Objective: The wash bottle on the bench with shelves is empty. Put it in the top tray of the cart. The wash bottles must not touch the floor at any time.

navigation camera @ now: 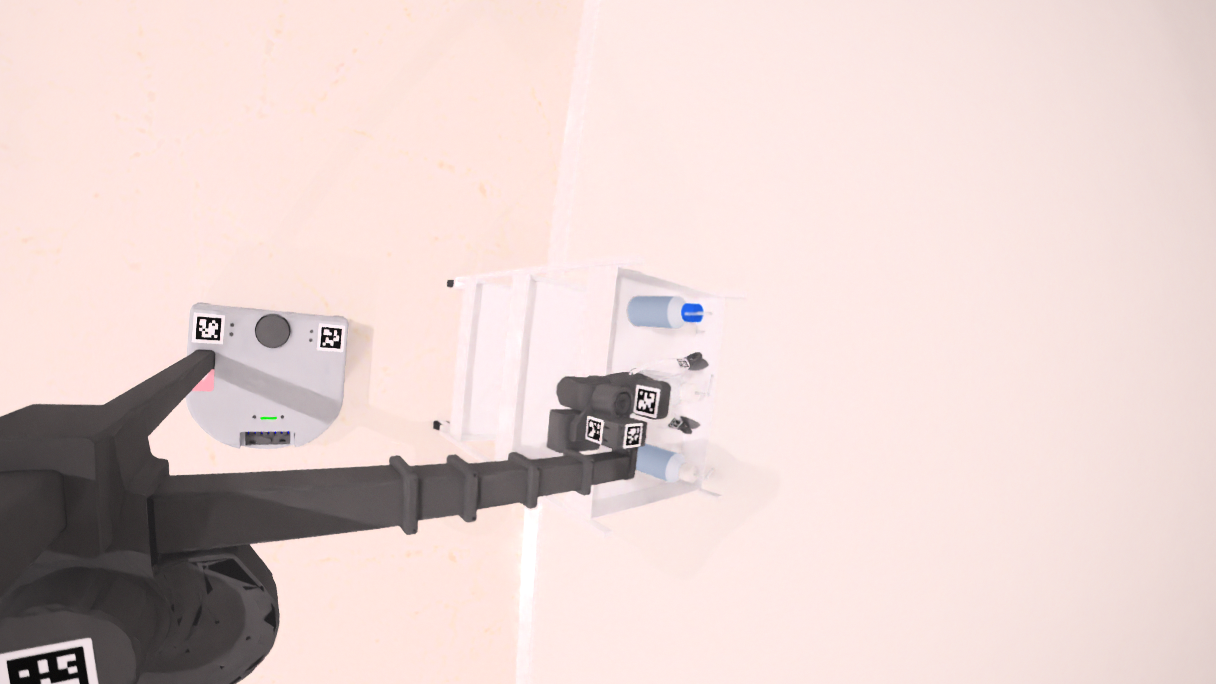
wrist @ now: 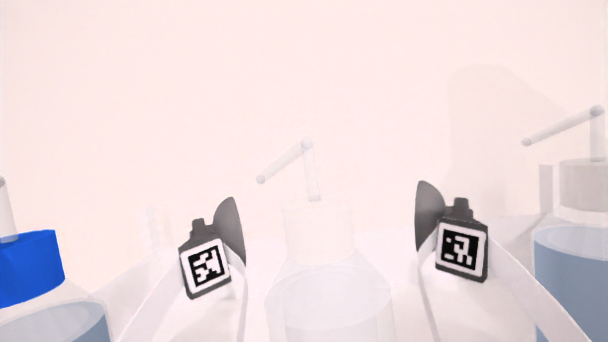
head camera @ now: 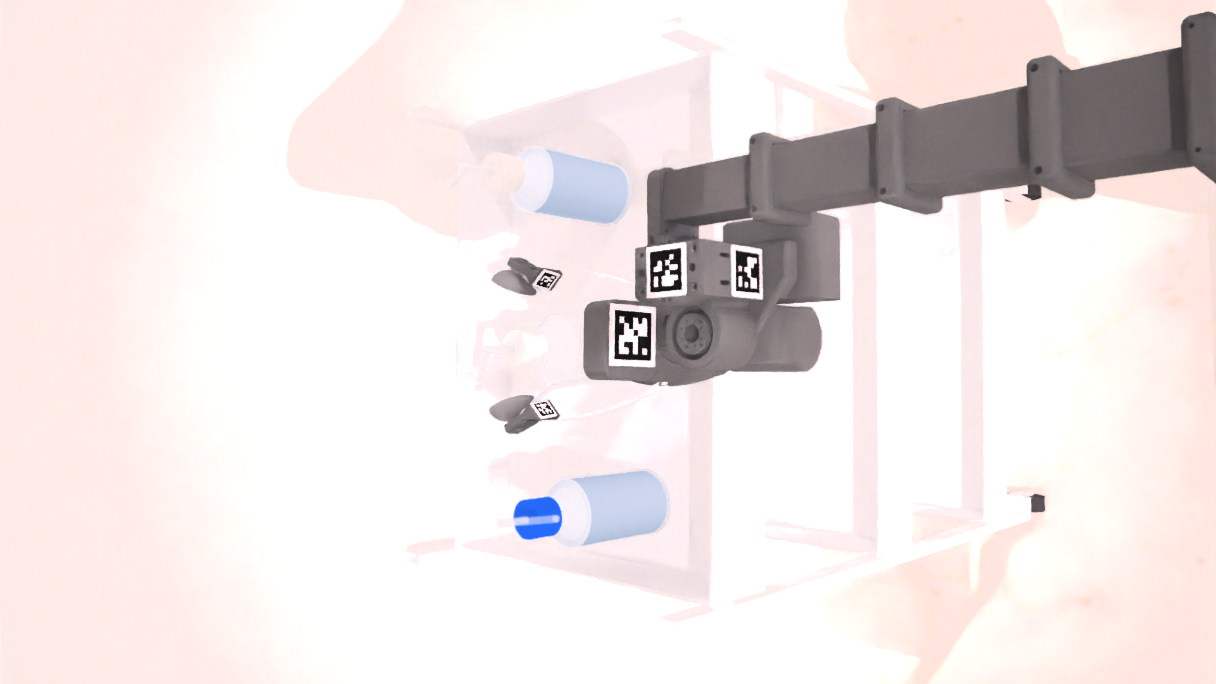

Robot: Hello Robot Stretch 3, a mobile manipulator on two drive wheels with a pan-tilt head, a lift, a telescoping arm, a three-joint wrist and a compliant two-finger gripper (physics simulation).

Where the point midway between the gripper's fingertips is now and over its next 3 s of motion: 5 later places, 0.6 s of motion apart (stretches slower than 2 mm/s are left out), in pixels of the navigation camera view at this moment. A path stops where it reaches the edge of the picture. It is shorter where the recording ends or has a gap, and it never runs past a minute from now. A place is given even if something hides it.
My gripper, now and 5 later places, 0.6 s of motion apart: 700, 393; 717, 396; 749, 401; 784, 408; 823, 415; 854, 420
